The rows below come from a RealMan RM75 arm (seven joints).
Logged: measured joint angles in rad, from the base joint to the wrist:
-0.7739, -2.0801, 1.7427, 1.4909, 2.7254, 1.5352, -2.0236
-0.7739, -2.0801, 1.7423, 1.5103, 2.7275, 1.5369, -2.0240
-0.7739, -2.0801, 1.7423, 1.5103, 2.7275, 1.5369, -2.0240
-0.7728, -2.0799, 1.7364, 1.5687, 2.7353, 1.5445, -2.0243
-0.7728, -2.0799, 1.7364, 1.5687, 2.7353, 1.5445, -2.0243
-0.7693, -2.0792, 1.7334, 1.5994, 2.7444, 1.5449, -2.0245
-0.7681, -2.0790, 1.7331, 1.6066, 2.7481, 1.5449, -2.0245
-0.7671, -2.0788, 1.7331, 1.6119, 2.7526, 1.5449, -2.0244
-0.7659, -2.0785, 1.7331, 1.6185, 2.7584, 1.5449, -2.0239
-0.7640, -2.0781, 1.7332, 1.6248, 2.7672, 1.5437, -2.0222
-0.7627, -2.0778, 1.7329, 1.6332, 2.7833, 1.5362, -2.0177
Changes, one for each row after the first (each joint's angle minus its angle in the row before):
0.0000, 0.0000, -0.0004, 0.0194, 0.0021, 0.0017, -0.0004
0.0000, 0.0000, 0.0000, 0.0000, 0.0000, 0.0000, 0.0000
0.0011, 0.0002, -0.0059, 0.0584, 0.0078, 0.0076, -0.0003
0.0000, 0.0000, 0.0000, 0.0000, 0.0000, 0.0000, 0.0000
0.0035, 0.0007, -0.0030, 0.0307, 0.0091, 0.0004, -0.0002
0.0012, 0.0002, -0.0003, 0.0072, 0.0037, 0.0000, 0.0000
0.0010, 0.0002, 0.0000, 0.0053, 0.0045, 0.0000, 0.0001
0.0012, 0.0003, 0.0000, 0.0066, 0.0058, 0.0000, 0.0005
0.0019, 0.0004, 0.0001, 0.0063, 0.0088, -0.0012, 0.0017
0.0013, 0.0003, -0.0003, 0.0084, 0.0161, -0.0075, 0.0045

